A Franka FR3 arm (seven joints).
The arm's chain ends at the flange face. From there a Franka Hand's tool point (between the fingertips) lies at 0.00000 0.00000 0.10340 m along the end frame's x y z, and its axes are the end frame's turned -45 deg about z.
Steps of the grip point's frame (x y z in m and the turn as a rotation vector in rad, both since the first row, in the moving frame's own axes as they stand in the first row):
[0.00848 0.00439 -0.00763 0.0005 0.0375 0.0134]
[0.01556 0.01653 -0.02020 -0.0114 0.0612 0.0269]
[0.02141 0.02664 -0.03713 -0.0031 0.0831 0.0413]
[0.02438 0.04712 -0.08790 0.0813 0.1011 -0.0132]
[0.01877 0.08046 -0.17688 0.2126 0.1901 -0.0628]
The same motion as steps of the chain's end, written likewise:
[0.00638 -0.00013 -0.00756 0.0269 0.0262 0.0134]
[0.01734 0.00425 -0.02000 0.0352 0.0513 0.0269]
[0.02756 0.00941 -0.03677 0.0566 0.0610 0.0413]
[0.04920 0.02939 -0.08703 0.1290 0.0140 -0.0132]
[0.07271 0.07260 -0.17270 0.2848 -0.0159 -0.0628]

